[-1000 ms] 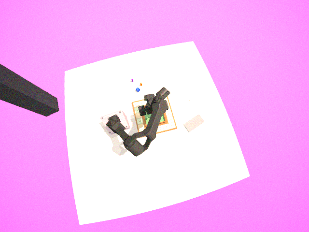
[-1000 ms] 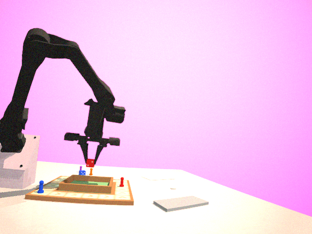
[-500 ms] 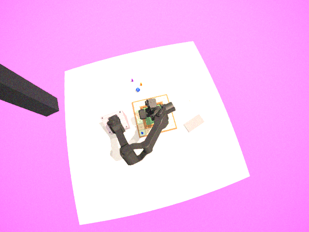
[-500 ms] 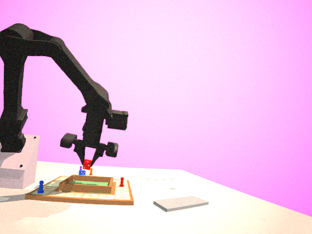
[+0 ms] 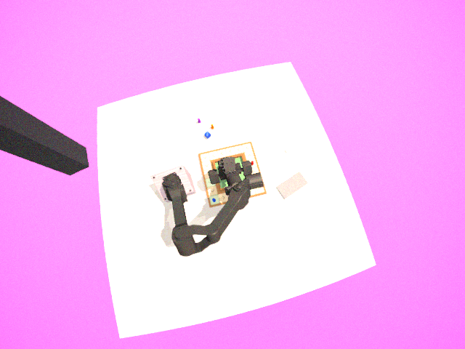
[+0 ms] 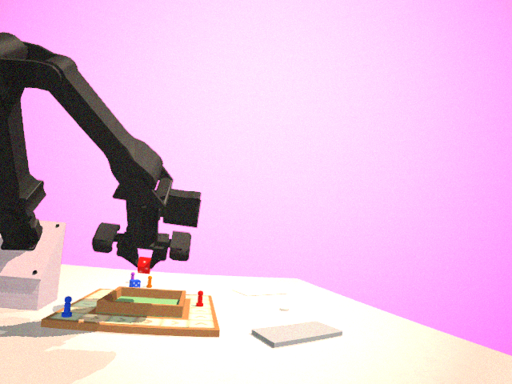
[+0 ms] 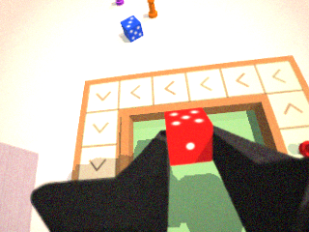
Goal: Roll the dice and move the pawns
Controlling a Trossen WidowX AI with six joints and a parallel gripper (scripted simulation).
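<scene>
My gripper tip is now 20 mm short of the orange pawn, 260 mm to the right of it and 70 mm above it. Also, from my gripper tip: blue pawn: 120 mm behind, 120 mm to the right, 60 mm below; red pawn: 120 mm ahead, 30 mm to the right, 60 mm below; green floor: 10 mm ahead, 30 mm to the right, 80 mm below.
</scene>
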